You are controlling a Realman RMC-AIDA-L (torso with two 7-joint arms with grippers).
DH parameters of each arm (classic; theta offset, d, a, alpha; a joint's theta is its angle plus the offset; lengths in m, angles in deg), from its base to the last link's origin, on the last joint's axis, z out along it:
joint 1: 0 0.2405 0 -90
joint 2: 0 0 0 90
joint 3: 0 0.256 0 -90
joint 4: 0 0 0 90
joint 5: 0 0.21 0 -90
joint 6: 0 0 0 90
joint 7: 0 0.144 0 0
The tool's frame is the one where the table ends.
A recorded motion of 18 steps. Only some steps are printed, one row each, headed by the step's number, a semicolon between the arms.
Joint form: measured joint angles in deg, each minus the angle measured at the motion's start. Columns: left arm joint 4, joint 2, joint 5, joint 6, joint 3, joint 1, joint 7; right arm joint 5, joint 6, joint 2, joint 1, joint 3, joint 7, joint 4.
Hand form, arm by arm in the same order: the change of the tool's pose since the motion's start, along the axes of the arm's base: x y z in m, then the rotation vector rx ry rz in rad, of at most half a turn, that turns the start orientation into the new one. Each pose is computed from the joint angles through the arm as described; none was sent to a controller.
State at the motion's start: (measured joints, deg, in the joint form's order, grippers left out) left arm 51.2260 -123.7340 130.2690 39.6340 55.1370 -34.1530 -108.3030; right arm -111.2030 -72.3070 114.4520 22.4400 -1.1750 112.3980 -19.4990
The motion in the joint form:
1: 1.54 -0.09 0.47 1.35 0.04 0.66 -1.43; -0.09 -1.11 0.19 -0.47 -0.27 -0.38 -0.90
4: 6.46 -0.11 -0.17 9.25 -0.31 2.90 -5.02; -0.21 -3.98 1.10 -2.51 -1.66 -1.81 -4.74
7: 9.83 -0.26 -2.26 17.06 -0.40 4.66 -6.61; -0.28 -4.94 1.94 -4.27 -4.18 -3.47 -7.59
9: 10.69 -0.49 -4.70 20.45 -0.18 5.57 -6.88; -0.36 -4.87 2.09 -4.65 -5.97 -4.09 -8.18
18: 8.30 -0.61 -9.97 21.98 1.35 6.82 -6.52; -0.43 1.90 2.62 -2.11 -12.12 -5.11 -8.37
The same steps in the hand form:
1: 0.0008 -0.0023 0.0028 -0.0038 -0.0128 0.0058; -0.0002 -0.0033 0.0014 -0.0015 -0.0123 0.0146
4: 0.0060 -0.0151 0.0089 -0.0624 -0.0877 0.0143; 0.0026 -0.0170 0.0068 -0.0076 -0.0718 0.0475
7: 0.0137 -0.0296 0.0082 -0.1437 -0.1600 0.0038; 0.0055 -0.0276 0.0062 -0.0335 -0.1367 0.0671
9: 0.0187 -0.0375 0.0045 -0.1855 -0.2138 -0.0063; 0.0051 -0.0291 0.0035 -0.0574 -0.1625 0.0802
18: 0.0190 -0.0478 -0.0098 -0.2333 -0.3082 0.0024; -0.0004 -0.0065 -0.0109 -0.1278 -0.2560 0.0832

